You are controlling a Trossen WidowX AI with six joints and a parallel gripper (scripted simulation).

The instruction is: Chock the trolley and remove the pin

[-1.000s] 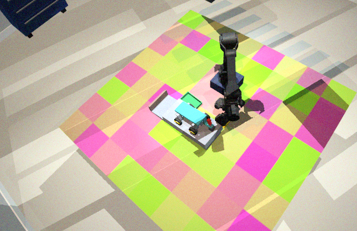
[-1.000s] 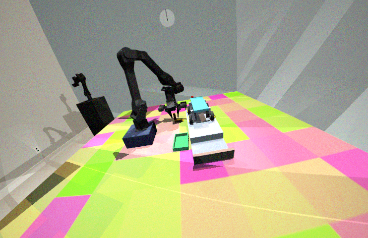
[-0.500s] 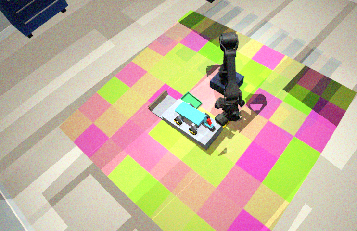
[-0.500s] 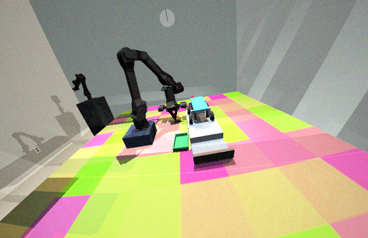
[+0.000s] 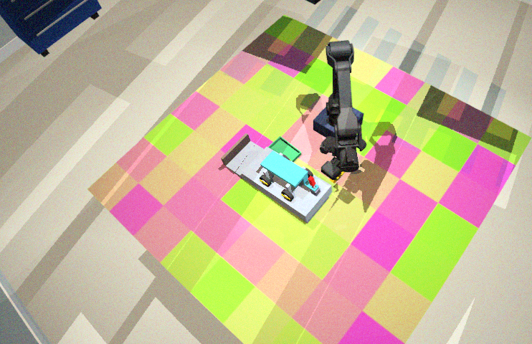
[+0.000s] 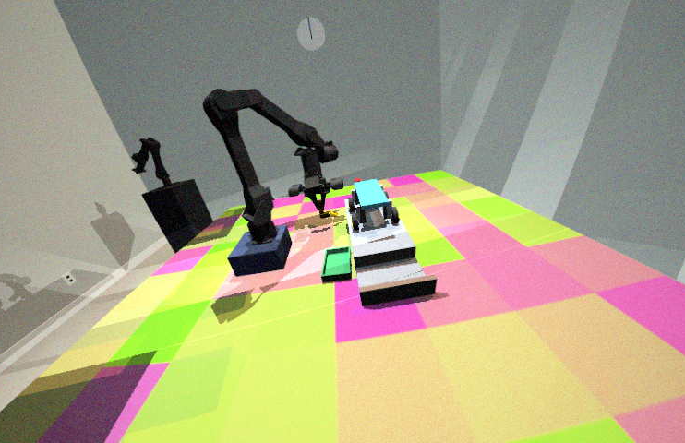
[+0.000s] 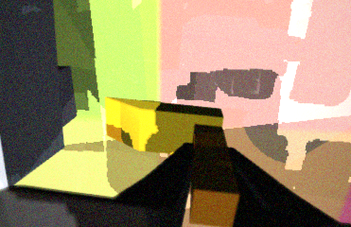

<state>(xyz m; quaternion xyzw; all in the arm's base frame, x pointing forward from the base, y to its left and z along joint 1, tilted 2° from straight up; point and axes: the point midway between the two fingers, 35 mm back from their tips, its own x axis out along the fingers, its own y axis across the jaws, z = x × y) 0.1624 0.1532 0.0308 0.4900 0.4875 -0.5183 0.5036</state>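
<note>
My gripper tip is 14 cm short of the red-headed stop pin, 2 cm to the left of it and 6 cm below it. Also, from my gripper tip: trolley: 17 cm ahead, 13 cm to the right, 4 cm above; yellow chock: 2 cm ahead, 1 cm below.
</note>
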